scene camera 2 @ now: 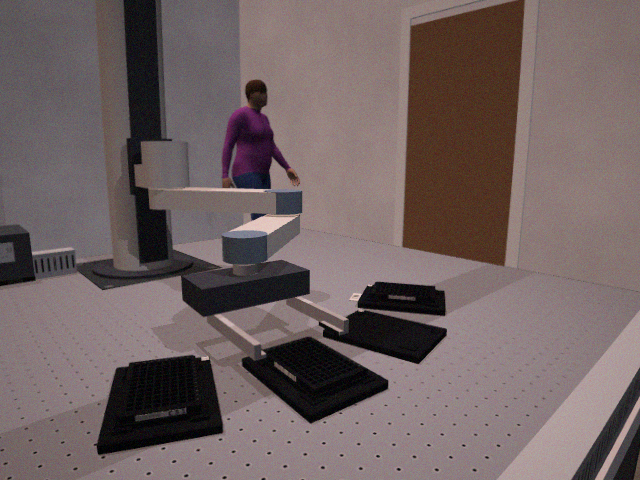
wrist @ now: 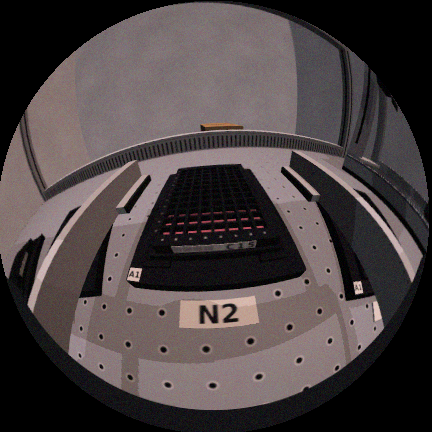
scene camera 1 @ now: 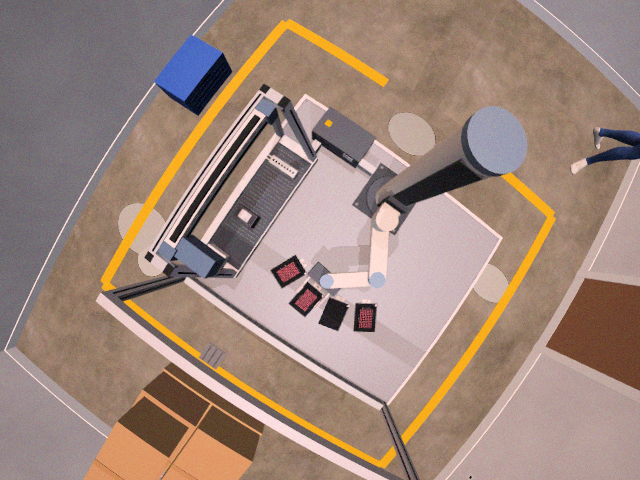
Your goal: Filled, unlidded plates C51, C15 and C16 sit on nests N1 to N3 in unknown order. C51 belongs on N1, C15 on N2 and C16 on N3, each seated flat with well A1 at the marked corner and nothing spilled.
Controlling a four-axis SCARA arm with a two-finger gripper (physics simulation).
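Observation:
My gripper is open and empty, low at the near side of nest N2, its fingers either side of the plate's line in the wrist view. The black plate C15 has red-filled wells and looks flat on nest N2. The nest's A1 tag is at its near left corner in the wrist view. A second filled plate is on the N3 nest, and a third on the N1 nest. Their labels are unreadable; well A1 is indistinct.
An empty black nest lies between N1 and N2. A gantry unit stands beside the perforated table. A dark box stands near the arm's column. A person stands beyond the table.

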